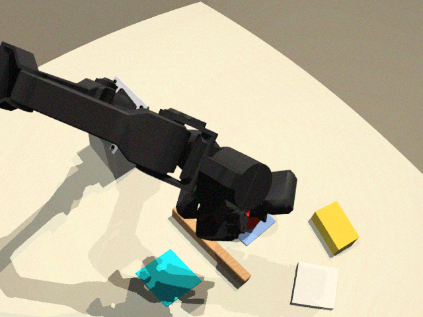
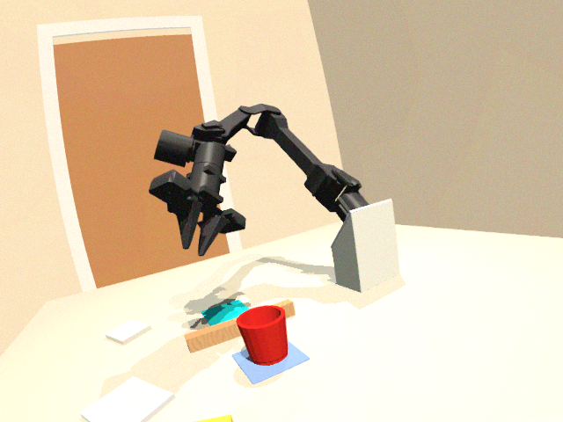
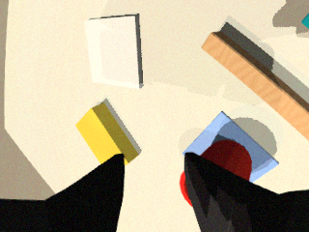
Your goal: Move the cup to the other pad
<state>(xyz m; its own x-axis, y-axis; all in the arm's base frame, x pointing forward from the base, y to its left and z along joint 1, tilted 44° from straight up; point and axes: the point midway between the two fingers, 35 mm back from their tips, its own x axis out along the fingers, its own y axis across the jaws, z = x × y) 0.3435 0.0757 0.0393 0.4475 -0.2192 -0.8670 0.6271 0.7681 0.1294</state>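
The red cup lies 6 cm behind my gripper tip, 8 cm to the left of it and 14 cm below it. Also, from my gripper tip: wooden bar 5 cm behind, 2 cm to the right, 17 cm below; cyan pad 5 cm behind, 14 cm to the right, 18 cm below; light blue pad 6 cm behind, 9 cm to the left, 18 cm below.
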